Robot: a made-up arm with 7 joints. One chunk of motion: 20 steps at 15 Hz.
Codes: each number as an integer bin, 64 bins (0 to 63) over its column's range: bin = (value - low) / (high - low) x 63, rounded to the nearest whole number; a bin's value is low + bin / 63 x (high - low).
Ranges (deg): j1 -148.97..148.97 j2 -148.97..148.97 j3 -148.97..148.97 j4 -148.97..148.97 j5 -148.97..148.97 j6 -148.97..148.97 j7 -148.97..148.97
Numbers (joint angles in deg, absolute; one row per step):
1: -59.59 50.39 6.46 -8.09 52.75 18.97 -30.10
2: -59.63 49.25 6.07 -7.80 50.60 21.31 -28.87
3: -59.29 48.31 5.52 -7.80 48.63 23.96 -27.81
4: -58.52 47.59 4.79 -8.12 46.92 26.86 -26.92
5: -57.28 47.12 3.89 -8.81 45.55 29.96 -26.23
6: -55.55 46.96 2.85 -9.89 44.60 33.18 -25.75
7: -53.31 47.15 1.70 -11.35 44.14 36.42 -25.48
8: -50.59 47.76 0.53 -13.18 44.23 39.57 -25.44
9: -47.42 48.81 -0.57 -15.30 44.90 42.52 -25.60
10: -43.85 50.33 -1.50 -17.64 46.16 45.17 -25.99
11: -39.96 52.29 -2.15 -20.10 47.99 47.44 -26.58
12: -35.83 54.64 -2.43 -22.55 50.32 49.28 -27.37
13: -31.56 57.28 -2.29 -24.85 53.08 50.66 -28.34
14: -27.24 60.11 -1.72 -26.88 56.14 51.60 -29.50
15: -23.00 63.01 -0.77 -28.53 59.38 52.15 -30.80
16: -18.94 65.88 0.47 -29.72 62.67 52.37 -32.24
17: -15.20 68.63 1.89 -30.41 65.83 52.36 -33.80
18: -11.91 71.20 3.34 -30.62 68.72 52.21 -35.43
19: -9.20 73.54 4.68 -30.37 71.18 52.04 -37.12
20: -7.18 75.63 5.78 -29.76 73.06 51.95 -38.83
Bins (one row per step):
1: 19 42 33 30 43 36 25
2: 19 42 33 30 42 36 25
3: 19 42 33 30 42 37 26
4: 19 42 33 30 41 37 26
5: 19 41 32 30 41 38 26
6: 20 41 32 29 41 39 26
7: 20 41 32 29 41 39 26
8: 21 42 32 29 41 40 26
9: 21 42 31 28 41 40 26
10: 22 42 31 28 41 41 26
11: 23 43 31 27 42 42 26
12: 24 43 31 27 42 42 26
13: 25 44 31 26 43 42 26
14: 26 44 31 26 43 42 25
15: 27 45 31 25 44 43 25
16: 27 45 32 25 45 43 25
17: 28 46 32 25 45 43 24
18: 29 47 32 25 46 43 24
19: 30 47 32 25 47 43 24
20: 30 47 33 25 47 42 23

